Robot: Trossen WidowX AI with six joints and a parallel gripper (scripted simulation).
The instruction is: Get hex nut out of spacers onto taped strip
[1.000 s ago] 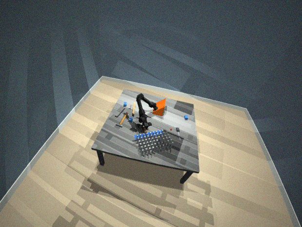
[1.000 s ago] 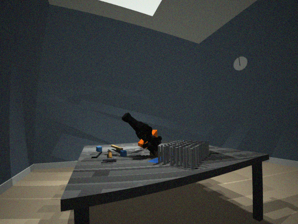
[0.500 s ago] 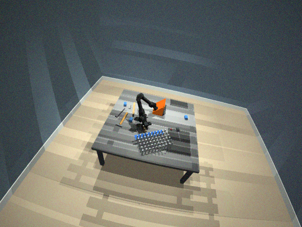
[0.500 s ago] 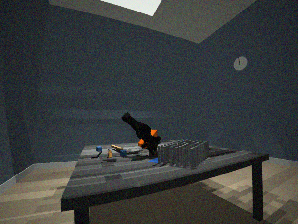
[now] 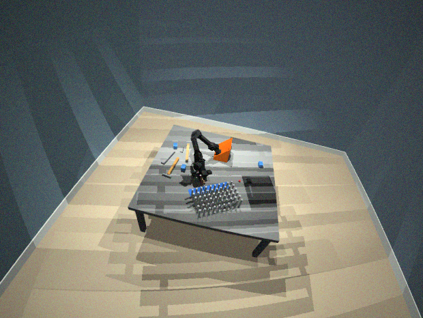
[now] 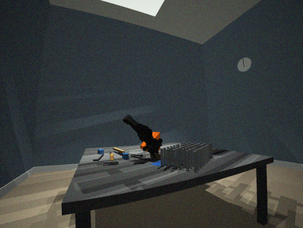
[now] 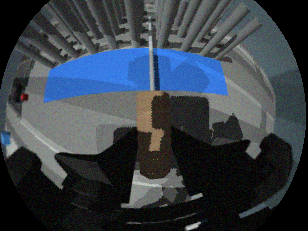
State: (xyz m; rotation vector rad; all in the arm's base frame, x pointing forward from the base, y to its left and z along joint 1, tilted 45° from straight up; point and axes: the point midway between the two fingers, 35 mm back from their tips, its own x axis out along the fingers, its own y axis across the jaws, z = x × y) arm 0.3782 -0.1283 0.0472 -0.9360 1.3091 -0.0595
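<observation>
The hook tool lies 9 cm ahead of my gripper tip and 5 cm to the left of it. The rest, counted from my gripper tip: blue taped strip: 8 cm to the left, 6 cm ahead, 1 cm below; then red thing: 37 cm to the left, 10 cm behind.
</observation>
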